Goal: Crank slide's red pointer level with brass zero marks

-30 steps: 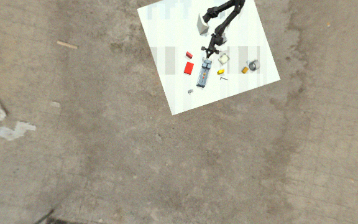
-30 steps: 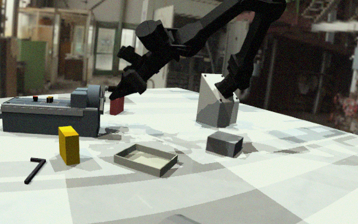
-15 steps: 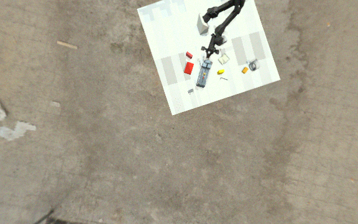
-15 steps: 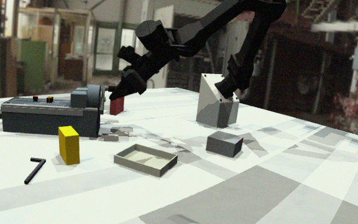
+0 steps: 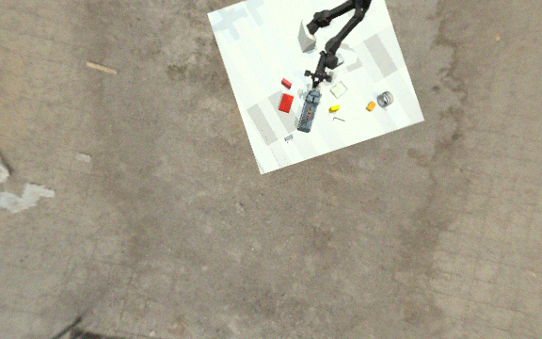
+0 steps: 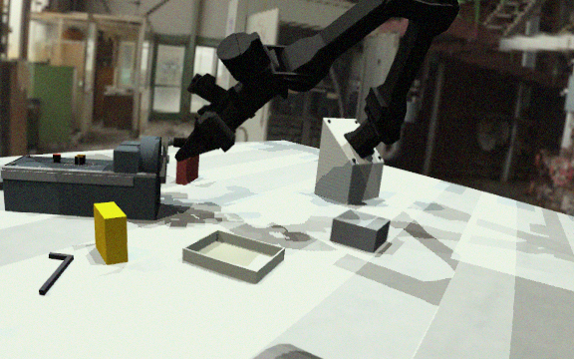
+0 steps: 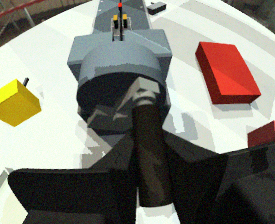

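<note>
Right now my gripper tip is 1 cm past the dark crank handle, 1 cm to the right of it and 3 cm below it. Round my gripper tip: flat red block (2 cm behind, 20 cm to the right, 7 cm below); then red pointer (16 cm ahead, 12 cm to the right, 1 cm below); then yellow block (18 cm ahead, 10 cm to the left, 6 cm below).
</note>
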